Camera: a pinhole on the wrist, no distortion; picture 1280 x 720 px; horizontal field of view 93.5 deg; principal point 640.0 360.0 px. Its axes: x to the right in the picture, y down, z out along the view. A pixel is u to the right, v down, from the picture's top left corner.
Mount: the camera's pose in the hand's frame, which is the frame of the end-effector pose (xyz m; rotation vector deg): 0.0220 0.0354 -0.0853 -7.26 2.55 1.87
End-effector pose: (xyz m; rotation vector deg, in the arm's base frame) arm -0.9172 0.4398 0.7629 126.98 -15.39 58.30
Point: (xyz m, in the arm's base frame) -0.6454 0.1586 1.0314
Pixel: 1213 603
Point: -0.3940 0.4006 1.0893
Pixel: outside the picture
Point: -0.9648 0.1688 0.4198
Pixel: 90 331
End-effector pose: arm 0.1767 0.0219 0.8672 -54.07 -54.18 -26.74
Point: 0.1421 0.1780 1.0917
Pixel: 941 96
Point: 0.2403 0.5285 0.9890
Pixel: 776 526
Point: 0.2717 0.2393 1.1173
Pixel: 1122 327
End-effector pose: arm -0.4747 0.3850 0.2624 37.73 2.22 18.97
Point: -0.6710 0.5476 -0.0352
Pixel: behind the camera
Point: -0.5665 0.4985 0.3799
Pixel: outside the picture
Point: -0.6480 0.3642 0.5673
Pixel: 309 634
